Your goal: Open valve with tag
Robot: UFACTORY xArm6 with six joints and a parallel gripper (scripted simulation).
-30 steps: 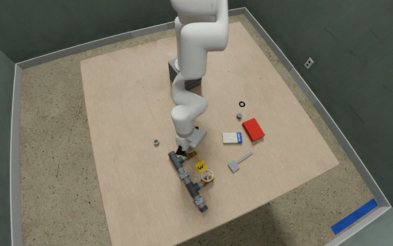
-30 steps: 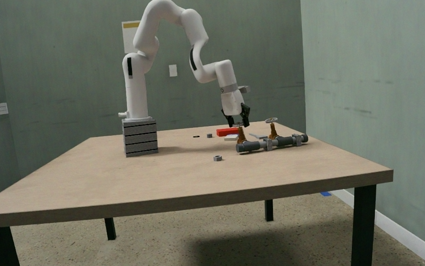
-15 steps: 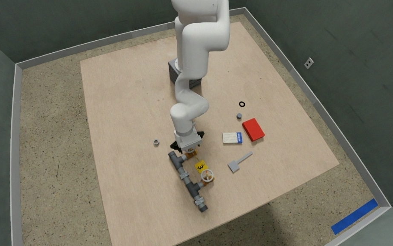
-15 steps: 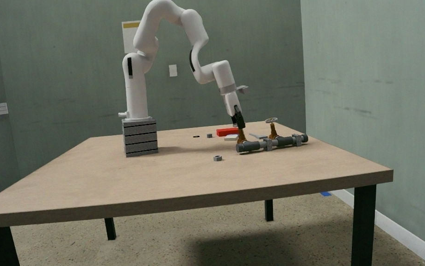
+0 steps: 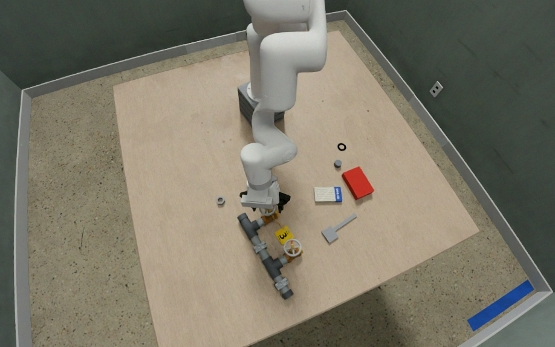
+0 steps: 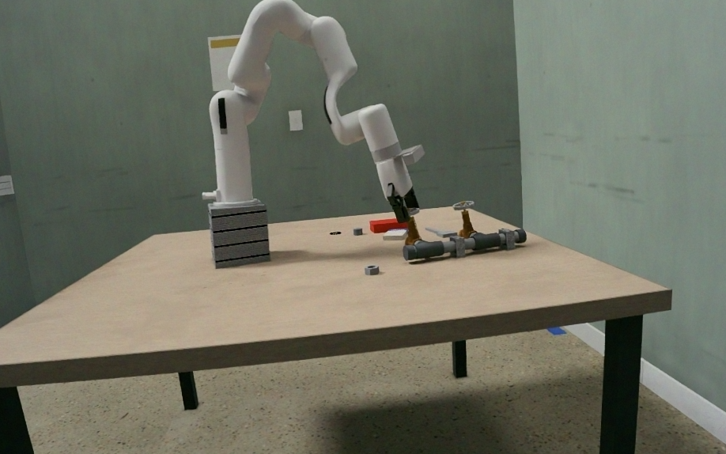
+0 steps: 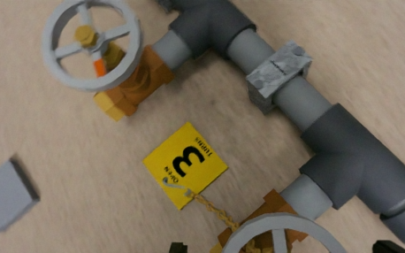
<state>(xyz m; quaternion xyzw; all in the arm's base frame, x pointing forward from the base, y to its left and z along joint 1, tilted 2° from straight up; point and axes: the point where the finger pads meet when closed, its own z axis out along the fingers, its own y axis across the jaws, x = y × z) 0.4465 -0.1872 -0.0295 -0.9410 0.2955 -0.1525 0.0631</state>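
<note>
Right now my hand is 110 mm above the yellow tag, 90 mm short of it and 40 mm to the right of it. The rest, counted from my hand: grey scraper 220 mm to the left, 160 mm ahead, 110 mm below; white card 260 mm to the left, 100 mm below, 30 mm ahead; red block 390 mm to the left, 100 mm below, 40 mm ahead.
</note>
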